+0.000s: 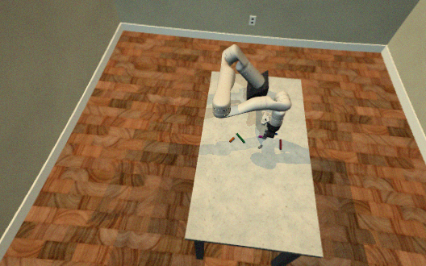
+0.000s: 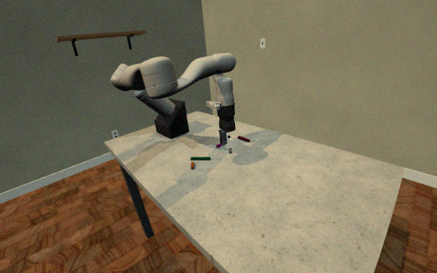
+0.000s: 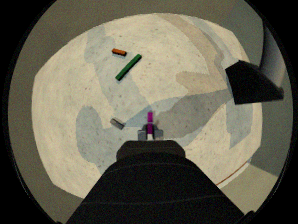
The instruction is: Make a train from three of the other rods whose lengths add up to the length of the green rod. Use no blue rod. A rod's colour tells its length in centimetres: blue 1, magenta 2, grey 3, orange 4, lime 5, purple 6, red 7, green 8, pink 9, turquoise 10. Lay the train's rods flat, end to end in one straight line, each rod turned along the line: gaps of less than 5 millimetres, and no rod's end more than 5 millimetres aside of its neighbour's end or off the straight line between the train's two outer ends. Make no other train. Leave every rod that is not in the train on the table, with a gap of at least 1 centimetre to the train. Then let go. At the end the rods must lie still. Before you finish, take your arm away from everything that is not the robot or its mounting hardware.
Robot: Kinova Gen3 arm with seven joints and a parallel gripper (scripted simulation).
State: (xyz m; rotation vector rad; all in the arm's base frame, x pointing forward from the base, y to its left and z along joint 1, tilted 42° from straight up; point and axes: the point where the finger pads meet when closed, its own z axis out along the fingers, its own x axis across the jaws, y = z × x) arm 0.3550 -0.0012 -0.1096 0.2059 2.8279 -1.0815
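Right now my hand is 200 mm to the left of the orange rod, 50 mm short of it and 20 mm above it. From my hand the other things lie so: red rod: 100 mm to the left, 30 mm ahead, 20 mm below; then grey rod: 70 mm ahead, 20 mm to the right, 20 mm below; then small blue rod: 70 mm to the left, 40 mm behind, 20 mm below.
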